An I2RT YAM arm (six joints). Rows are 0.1 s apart.
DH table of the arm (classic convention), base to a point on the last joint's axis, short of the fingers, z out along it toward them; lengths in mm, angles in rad. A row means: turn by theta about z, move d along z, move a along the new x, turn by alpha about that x. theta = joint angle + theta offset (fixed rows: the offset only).
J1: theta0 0, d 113.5, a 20, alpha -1.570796
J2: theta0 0, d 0, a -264, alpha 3.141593
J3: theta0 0.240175, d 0, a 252.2, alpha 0
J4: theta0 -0.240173, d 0, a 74, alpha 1.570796
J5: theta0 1.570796, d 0, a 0, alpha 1.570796
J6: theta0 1.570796, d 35.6, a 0, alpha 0
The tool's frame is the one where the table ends.
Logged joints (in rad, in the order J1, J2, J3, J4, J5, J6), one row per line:
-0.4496, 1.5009, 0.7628, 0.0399, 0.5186, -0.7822
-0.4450, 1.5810, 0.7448, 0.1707, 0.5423, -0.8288
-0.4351, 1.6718, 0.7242, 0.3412, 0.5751, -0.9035
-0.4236, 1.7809, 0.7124, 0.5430, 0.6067, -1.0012
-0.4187, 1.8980, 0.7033, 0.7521, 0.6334, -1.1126
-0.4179, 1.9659, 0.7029, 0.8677, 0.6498, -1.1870
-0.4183, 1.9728, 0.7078, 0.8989, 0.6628, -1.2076
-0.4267, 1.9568, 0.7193, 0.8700, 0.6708, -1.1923
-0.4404, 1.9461, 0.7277, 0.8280, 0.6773, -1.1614
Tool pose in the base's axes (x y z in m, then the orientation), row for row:
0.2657, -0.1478, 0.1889, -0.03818, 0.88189, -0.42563, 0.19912
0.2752, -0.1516, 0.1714, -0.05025, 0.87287, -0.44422, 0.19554
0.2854, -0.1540, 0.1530, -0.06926, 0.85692, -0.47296, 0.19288
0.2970, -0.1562, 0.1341, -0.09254, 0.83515, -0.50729, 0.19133
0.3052, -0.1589, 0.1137, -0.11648, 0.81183, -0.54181, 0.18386
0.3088, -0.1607, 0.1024, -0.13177, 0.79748, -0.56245, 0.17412
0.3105, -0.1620, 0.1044, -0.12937, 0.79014, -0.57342, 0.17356
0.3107, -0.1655, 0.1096, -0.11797, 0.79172, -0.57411, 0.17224
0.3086, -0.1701, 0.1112, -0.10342, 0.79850, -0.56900, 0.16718
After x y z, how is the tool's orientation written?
As a quaternion, x y z w.
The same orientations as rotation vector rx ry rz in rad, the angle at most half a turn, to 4 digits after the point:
-0.1068, 2.4664, -1.1904
-0.1408, 2.4458, -1.2447
-0.1943, 2.4046, -1.3272
-0.2599, 2.3455, -1.4247
-0.3285, 2.2892, -1.5278
-0.3736, 2.2607, -1.5945
-0.3669, 2.2406, -1.6261
-0.3348, 2.2467, -1.6292
-0.2943, 2.2723, -1.6192

